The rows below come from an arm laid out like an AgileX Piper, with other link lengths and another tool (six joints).
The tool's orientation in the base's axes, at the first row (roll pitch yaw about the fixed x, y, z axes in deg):
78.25 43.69 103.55
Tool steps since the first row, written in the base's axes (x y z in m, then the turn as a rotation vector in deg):
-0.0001 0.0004 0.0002 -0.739 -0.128 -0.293
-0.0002 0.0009 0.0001 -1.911 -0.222 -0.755
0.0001 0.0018 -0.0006 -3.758 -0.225 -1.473
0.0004 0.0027 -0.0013 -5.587 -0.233 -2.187
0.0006 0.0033 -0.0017 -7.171 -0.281 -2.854
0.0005 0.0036 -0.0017 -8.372 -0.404 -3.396
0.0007 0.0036 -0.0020 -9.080 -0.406 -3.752
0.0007 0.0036 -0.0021 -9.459 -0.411 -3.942
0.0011 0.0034 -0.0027 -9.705 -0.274 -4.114
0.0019 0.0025 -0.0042 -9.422 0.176 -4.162
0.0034 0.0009 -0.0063 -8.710 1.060 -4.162
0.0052 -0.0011 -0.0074 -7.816 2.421 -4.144
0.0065 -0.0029 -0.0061 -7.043 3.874 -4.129
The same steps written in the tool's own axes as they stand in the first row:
0.0002 0.0004 0.0001 0.238 -0.022 -0.769
0.0006 0.0007 0.0002 0.689 0.011 -1.948
0.0017 0.0006 0.0007 1.496 0.159 -3.752
0.0027 0.0006 0.0012 2.293 0.301 -5.541
0.0034 0.0006 0.0015 2.989 0.364 -7.112
0.0036 0.0008 0.0015 3.480 0.333 -8.340
0.0038 0.0005 0.0017 3.845 0.333 -9.044
0.0039 0.0005 0.0017 4.037 0.330 -9.422
0.0041 -0.0002 0.0019 4.293 0.380 -9.623
0.0043 -0.0021 0.0020 4.595 0.519 -9.206
0.0044 -0.0051 0.0025 5.096 0.804 -8.228
0.0035 -0.0078 0.0033 5.889 1.328 -6.905
0.0011 -0.0084 0.0040 6.769 1.949 -5.661

